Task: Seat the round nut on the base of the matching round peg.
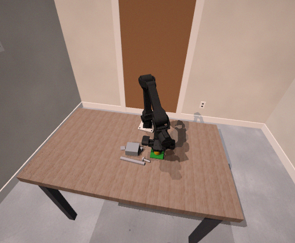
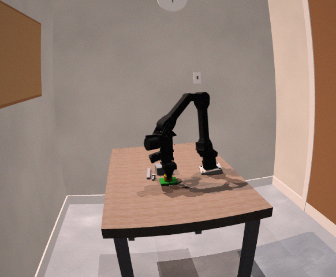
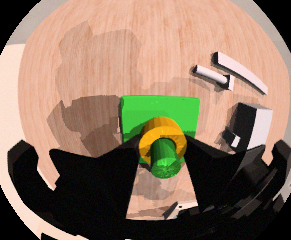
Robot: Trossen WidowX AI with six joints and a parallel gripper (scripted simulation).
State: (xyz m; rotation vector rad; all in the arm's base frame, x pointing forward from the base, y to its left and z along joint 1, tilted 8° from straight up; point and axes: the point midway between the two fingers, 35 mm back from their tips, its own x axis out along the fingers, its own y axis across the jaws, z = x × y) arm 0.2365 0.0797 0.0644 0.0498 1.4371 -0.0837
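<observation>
My hand is 60 mm short of the bolt, 70 mm to the left of it and 50 mm above it. Round my hand: grey rod (70 mm ahead, 140 mm to the right, 50 mm below); grey block (10 mm behind, 150 mm to the right, 30 mm below).
</observation>
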